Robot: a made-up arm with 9 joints. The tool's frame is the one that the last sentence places. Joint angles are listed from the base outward.
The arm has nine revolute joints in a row. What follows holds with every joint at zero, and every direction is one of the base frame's.
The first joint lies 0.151 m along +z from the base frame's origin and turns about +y.
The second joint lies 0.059 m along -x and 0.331 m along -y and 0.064 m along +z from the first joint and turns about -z.
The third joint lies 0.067 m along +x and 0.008 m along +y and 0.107 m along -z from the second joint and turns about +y.
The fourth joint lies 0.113 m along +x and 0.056 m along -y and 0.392 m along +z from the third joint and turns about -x.
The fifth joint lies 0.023 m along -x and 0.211 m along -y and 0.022 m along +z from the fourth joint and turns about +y.
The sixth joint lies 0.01 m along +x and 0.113 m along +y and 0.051 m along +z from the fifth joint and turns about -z.
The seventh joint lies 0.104 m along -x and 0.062 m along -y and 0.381 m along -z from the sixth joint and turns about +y.
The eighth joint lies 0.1 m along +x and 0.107 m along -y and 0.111 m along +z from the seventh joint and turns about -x.
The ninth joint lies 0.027 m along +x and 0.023 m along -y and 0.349 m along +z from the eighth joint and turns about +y.
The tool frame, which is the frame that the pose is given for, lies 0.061 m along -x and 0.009 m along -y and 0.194 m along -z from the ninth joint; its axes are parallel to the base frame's.
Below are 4 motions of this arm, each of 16 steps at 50 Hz.
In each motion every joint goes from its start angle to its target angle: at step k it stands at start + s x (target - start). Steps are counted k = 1, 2, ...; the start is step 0. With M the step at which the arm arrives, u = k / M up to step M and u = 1 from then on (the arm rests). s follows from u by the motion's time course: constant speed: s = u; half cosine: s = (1 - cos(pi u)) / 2; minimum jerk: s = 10 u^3 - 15 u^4 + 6 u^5.
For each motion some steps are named. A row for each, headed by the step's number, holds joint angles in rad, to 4 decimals.
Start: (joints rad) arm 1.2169 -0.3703 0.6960 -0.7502 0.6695 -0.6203 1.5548 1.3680 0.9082
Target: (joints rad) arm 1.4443 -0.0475 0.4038 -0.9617 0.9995 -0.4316 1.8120 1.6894 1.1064
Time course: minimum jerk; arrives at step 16
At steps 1, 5, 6, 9, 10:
1: 1.2174 -0.3696 0.6954 -0.7507 0.6702 -0.6199 1.5554 1.3687 0.9086
5: 1.2578 -0.3122 0.6434 -0.7883 0.7289 -0.5863 1.6011 1.4259 0.9439
6: 1.2795 -0.2815 0.6156 -0.8084 0.7603 -0.5684 1.6256 1.4565 0.9627
9: 1.3570 -0.1715 0.5160 -0.8805 0.8728 -0.5041 1.7132 1.5660 1.0303
10: 1.3817 -0.1363 0.4842 -0.9035 0.9087 -0.4835 1.7412 1.6009 1.0519

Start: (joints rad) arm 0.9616 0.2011 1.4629 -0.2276 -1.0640 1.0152 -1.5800 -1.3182 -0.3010
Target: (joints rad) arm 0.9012 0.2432 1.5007 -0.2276 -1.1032 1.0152 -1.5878 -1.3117 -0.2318
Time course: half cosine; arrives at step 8
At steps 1, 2, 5, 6, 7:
1: 0.9593 0.2027 1.4643 -0.2276 -1.0655 1.0152 -1.5803 -1.3180 -0.2984
2: 0.9528 0.2073 1.4684 -0.2276 -1.0697 1.0152 -1.5811 -1.3172 -0.2909
5: 0.9198 0.2302 1.4890 -0.2276 -1.0911 1.0152 -1.5854 -1.3137 -0.2532
6: 0.9100 0.2370 1.4952 -0.2276 -1.0975 1.0152 -1.5867 -1.3127 -0.2419
7: 0.9035 0.2416 1.4993 -0.2276 -1.1017 1.0152 -1.5875 -1.3119 -0.2344

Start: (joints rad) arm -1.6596 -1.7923 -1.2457 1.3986 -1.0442 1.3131 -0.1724 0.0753 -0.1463
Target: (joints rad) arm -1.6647 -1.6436 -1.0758 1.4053 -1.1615 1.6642 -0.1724 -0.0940 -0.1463
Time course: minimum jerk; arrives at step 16
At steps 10, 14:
10: -1.6633 -1.6845 -1.1226 1.4035 -1.1292 1.5676 -0.1724 -0.0474 -0.1463
14: -1.6646 -1.6460 -1.0785 1.4052 -1.1596 1.6586 -0.1724 -0.0913 -0.1463

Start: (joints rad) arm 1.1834 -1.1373 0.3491 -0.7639 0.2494 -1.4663 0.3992 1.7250 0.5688
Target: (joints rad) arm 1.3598 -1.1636 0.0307 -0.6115 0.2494 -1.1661 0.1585 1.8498 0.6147
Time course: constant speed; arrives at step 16
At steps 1, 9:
1: 1.1944 -1.1389 0.3292 -0.7544 0.2494 -1.4475 0.3842 1.7328 0.5717
9: 1.2826 -1.1521 0.1700 -0.6782 0.2494 -1.2974 0.2638 1.7952 0.5946

